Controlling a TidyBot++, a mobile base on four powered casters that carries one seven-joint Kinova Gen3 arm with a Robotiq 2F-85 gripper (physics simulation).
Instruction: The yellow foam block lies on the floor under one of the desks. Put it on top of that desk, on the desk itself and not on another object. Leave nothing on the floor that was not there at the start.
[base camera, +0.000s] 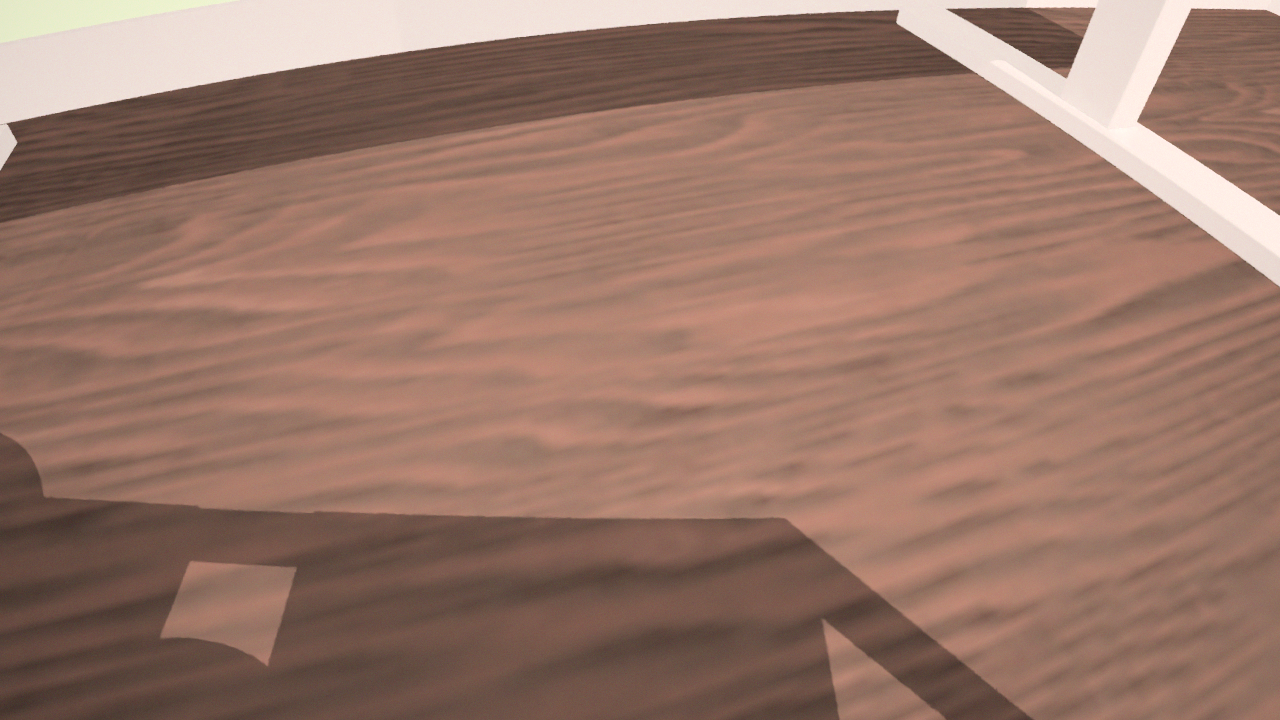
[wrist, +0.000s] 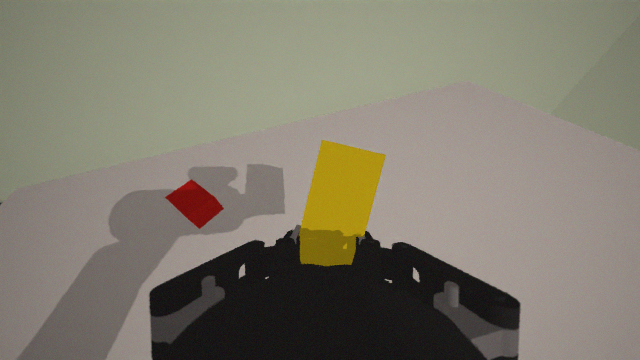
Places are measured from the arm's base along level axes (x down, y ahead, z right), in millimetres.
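Pixels of known places: gripper, fingertip midpoint: (wrist: 327, 236).
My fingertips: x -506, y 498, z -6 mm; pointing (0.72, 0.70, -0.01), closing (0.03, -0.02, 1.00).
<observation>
Ahead of a thing's pixels: the offset from my fingertips to its top centre. Level surfaces: height alone.
The yellow foam block {dx -80, dy +19, dz +8 mm} (wrist: 342, 192) is between the fingertips in the wrist view and points away from the palm, slightly tilted to the right. My gripper (wrist: 327, 236) is shut on it. Block and gripper are over the pale desk top {dx +183 mm} (wrist: 475, 210), and their shadow falls on the desk to the left of the block, apart from it. The block's height above the desk is hard to tell. The gripper does not show in the base camera view.
A small red block {dx +137, dy +160, dz -292 mm} (wrist: 195, 204) lies on the desk top, left of the yellow block, within the arm's shadow. A green wall (wrist: 200, 65) stands behind the desk's far edge. In the base camera view, a white desk leg and foot bar (base camera: 1074, 116) stand on the wooden floor {dx +902 mm} (base camera: 581, 313) at the upper right.
</observation>
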